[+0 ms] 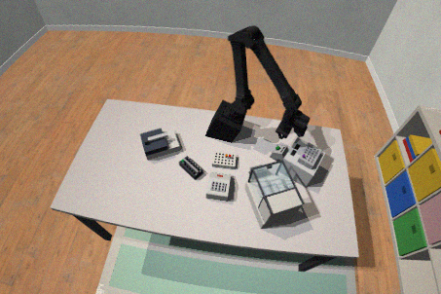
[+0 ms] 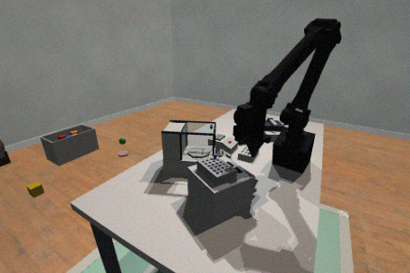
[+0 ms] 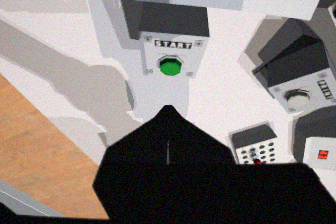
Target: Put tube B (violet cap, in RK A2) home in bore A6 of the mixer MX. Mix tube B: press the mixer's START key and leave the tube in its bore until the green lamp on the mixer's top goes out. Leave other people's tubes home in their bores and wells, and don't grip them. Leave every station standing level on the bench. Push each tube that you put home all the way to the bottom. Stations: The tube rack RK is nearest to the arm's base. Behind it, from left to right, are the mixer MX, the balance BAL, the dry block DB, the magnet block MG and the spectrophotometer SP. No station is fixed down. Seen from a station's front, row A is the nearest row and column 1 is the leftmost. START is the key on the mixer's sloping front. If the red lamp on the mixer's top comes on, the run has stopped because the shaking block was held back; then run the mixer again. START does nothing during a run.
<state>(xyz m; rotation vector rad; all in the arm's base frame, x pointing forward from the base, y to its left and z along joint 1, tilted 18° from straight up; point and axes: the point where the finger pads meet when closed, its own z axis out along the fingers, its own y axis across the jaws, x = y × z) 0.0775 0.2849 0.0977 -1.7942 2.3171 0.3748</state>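
My hand is 90 mm above the green start key. The rest, counted from my hand: mixer block (170 mm to the left, 60 mm ahead, 10 mm below); then tube B (130 mm to the left, 90 mm ahead); then print key (170 mm ahead, 90 mm below, 80 mm to the right).
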